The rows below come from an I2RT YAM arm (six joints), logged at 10 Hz.
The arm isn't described. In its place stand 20 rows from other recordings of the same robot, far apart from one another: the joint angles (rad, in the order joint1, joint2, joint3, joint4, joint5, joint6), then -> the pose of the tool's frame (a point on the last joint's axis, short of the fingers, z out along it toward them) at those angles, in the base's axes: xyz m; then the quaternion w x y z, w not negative.
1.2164, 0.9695, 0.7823, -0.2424, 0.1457, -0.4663 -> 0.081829, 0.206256, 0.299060, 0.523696, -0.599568, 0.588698, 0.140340
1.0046, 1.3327, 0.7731, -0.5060, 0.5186, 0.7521 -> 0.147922, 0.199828, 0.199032, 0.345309, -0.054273, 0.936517, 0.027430
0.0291, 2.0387, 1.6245, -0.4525, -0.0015, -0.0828 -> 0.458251, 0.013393, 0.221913, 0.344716, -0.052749, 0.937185, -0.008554
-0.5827, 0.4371, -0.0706, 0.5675, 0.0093, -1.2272 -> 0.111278, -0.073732, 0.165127, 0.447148, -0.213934, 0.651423, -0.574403
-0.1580, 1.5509, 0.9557, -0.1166, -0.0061, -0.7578 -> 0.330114, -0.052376, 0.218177, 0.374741, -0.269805, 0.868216, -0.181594
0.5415, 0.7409, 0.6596, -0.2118, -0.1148, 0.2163 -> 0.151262, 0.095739, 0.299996, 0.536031, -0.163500, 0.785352, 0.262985
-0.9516, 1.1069, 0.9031, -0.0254, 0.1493, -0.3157 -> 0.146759, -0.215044, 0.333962, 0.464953, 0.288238, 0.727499, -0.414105
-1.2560, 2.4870, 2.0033, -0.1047, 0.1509, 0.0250 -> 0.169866, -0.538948, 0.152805, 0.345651, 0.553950, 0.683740, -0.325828
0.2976, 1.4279, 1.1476, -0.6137, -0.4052, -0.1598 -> 0.283918, 0.101759, 0.281497, 0.311348, -0.274540, 0.884791, 0.211743
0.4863, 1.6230, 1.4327, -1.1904, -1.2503, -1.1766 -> 0.251024, 0.170921, 0.306036, 0.269526, -0.633882, 0.502867, 0.522183
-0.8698, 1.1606, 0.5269, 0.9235, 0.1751, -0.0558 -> 0.157915, -0.196720, 0.290043, 0.691377, 0.300036, 0.518924, -0.403352
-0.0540, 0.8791, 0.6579, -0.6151, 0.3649, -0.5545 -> 0.174745, -0.022168, 0.242009, 0.286142, -0.164180, 0.905371, -0.267341
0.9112, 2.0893, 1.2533, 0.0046, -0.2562, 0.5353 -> 0.258015, 0.347448, 0.121124, 0.189822, -0.218141, 0.899885, 0.326479
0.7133, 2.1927, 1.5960, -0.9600, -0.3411, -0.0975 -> 0.303534, 0.278392, 0.132497, 0.044816, 0.389754, -0.905118, -0.163844
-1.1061, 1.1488, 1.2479, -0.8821, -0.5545, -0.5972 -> 0.116979, -0.191520, 0.364737, 0.433326, 0.121895, 0.886001, -0.111227
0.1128, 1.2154, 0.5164, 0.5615, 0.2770, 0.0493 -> 0.260943, 0.019762, 0.234451, 0.656863, 0.066932, 0.749294, -0.051084
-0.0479, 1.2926, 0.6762, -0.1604, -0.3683, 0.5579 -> 0.258874, 0.000423, 0.199519, 0.325226, 0.202862, 0.886478, 0.259291
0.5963, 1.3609, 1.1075, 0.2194, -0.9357, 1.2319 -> 0.242287, 0.199082, 0.365137, 0.121880, -0.097187, 0.707558, 0.689247
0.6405, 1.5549, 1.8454, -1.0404, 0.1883, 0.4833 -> 0.255018, 0.181759, 0.430859, 0.382102, -0.034282, 0.913008, 0.138706
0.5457, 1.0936, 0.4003, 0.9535, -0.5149, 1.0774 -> 0.184915, 0.132792, 0.264593, 0.415254, -0.039954, 0.621647, 0.662965
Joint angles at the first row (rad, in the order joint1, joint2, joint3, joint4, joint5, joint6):
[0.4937 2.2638 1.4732 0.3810 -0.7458 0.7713]
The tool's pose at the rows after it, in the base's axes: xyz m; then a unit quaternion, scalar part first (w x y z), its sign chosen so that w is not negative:
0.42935, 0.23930, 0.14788, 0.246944, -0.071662, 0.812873, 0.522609
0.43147, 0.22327, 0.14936, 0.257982, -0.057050, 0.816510, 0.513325
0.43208, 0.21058, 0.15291, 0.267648, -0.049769, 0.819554, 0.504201
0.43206, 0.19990, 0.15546, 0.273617, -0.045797, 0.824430, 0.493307
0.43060, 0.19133, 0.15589, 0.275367, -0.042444, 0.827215, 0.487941
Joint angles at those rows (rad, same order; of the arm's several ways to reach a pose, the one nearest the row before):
[0.4616 2.2374 1.4599 0.3273 -0.7036 0.7384]
[0.4308 2.2144 1.4301 0.3278 -0.6905 0.7321]
[0.4068 2.1897 1.4078 0.3169 -0.6812 0.7162]
[0.3867 2.1686 1.3920 0.2930 -0.6731 0.6924]
[0.3710 2.1517 1.3709 0.2844 -0.6738 0.6798]

